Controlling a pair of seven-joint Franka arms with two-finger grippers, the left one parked.
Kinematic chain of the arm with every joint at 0, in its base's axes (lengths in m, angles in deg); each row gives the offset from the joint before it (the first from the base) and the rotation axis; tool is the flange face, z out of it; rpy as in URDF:
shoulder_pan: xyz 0 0 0.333 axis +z
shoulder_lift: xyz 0 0 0 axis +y
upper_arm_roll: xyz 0 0 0.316 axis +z
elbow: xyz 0.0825 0 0 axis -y
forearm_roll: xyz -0.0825 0 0.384 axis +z
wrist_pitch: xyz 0 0 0 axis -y
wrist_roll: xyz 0.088 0 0 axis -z
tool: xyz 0 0 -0.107 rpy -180 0 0
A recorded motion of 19 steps. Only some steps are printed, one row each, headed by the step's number.
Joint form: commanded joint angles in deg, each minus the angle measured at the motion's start. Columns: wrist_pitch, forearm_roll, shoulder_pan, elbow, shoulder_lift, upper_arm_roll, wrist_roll.
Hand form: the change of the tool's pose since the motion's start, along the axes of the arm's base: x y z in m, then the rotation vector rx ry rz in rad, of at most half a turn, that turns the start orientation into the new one. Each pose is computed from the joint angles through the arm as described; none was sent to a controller.
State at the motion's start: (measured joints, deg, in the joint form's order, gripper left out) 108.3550 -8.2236 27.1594 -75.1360 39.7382 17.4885 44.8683
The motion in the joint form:
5: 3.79 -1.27 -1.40 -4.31 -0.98 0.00 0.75
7: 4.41 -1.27 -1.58 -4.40 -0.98 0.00 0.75
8: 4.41 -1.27 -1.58 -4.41 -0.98 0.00 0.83
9: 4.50 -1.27 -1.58 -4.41 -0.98 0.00 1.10
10: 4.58 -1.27 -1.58 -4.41 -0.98 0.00 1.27
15: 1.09 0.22 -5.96 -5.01 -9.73 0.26 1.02
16: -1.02 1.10 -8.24 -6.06 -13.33 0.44 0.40
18: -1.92 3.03 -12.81 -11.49 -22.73 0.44 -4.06
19: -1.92 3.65 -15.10 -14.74 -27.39 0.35 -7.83
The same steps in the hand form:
5: 0.0020 -0.0144 -0.0169 -0.0095 -0.0210 -0.0173
7: 0.0040 -0.0155 -0.0167 -0.0030 -0.0275 -0.0207
8: 0.0040 -0.0155 -0.0168 -0.0033 -0.0274 -0.0220
9: 0.0041 -0.0154 -0.0167 -0.0026 -0.0286 -0.0268
10: 0.0042 -0.0153 -0.0166 -0.0019 -0.0296 -0.0298
15: 0.0221 -0.0623 0.0797 0.0323 -0.0984 -0.1050
16: 0.0241 -0.0879 0.1105 0.0323 -0.1048 -0.1324
18: 0.0142 -0.1413 0.1704 0.0463 -0.1534 -0.1317
19: 0.0059 -0.1685 0.1933 0.0443 -0.1803 -0.1044

